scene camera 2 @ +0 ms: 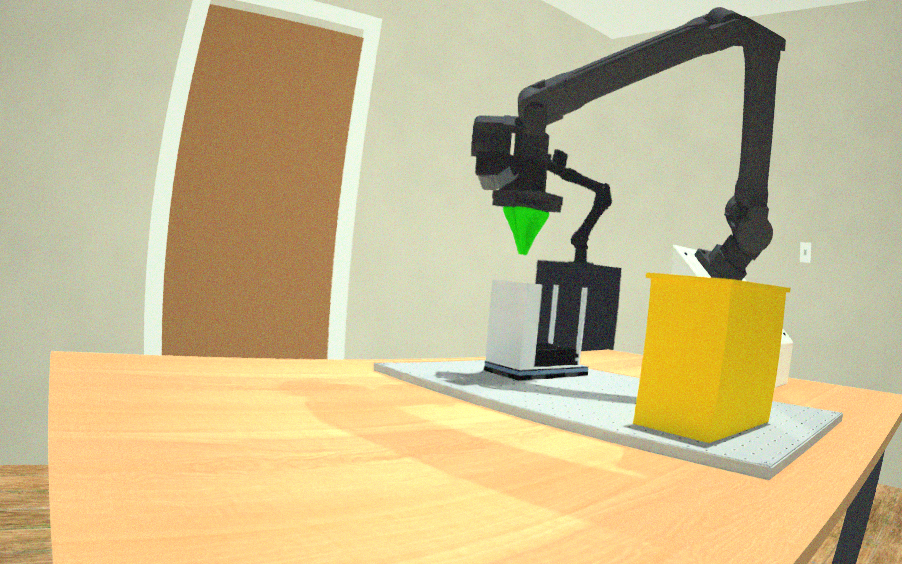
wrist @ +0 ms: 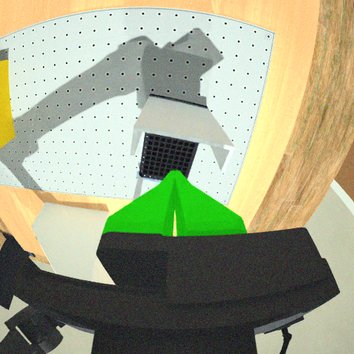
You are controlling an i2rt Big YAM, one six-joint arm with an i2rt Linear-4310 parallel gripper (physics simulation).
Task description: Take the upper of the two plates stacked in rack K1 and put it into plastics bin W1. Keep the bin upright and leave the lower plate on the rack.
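Frame: origin at the arm's base, x left, y down, z back, level; metres.
Seen in the pictures: gripper, fingertip midpoint: [scene camera 2: 522, 254]; arm's base, link origin: [scene camera 2: 718, 276].
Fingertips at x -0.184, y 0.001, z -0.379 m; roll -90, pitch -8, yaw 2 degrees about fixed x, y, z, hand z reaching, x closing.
Note:
Offsets run from my fingertips to a thing's top centre. Level surfaces: height alone.
Rack K1 @[dx -0.003, dy +0.044, dz +0.064 m] [scene camera 2: 514, 325] [wrist: 180, 116] is a pale, tall-walled rack standing on the perforated board. Black gridded plate material @[dx -0.004, dy +0.149, dz +0.054 m] [scene camera 2: 557, 354] [wrist: 169, 156] lies low inside it; I cannot tell the upper plate from the lower one. My gripper [scene camera 2: 523, 252] [wrist: 174, 177] has green fingers, which are shut and empty, pointing down. It hangs above the rack, with its tips higher than the rack's wall tops. Plastics bin W1 @[dx +0.396, dy +0.016, dz -0.020 m] [scene camera 2: 711, 359] [wrist: 6, 102] is a tall yellow bin standing upright; part of it shows at the left edge of the wrist view. Its inside is hidden.
The perforated board @[dy +0.196 m] [scene camera 2: 598, 405] [wrist: 240, 65] lies on the wooden table @[dy +0.209 m] [scene camera 2: 266, 478]. A black box [scene camera 2: 601, 305] with a thin jointed arm stands behind the rack. A pale box [wrist: 72, 235] shows at lower left in the wrist view.

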